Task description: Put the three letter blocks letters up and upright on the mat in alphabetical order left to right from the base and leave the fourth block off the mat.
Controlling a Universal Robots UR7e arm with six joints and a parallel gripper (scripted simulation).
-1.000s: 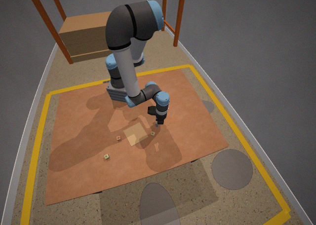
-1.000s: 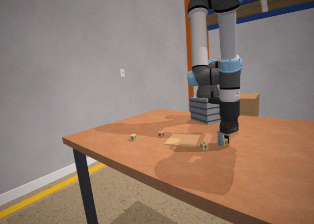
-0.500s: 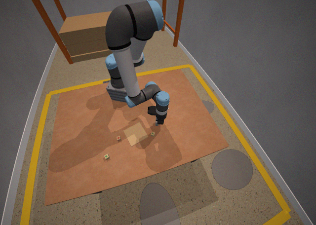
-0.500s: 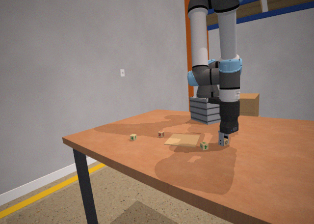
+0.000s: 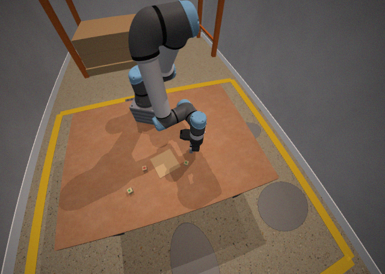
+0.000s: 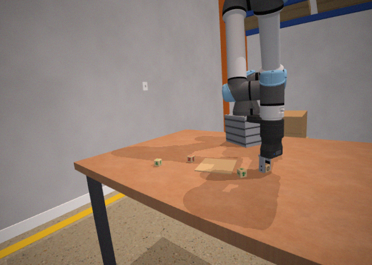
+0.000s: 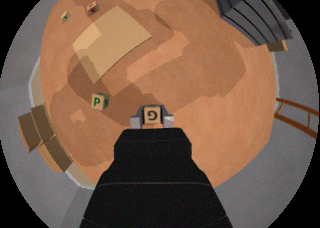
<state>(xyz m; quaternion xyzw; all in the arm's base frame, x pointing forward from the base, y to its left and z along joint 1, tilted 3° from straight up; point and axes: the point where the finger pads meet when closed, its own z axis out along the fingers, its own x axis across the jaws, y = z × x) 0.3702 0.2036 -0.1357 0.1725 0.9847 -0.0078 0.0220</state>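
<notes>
Now: hand 40 mm short of the tan mat, 180 mm to the left of it and 20 mm above it.
</notes>
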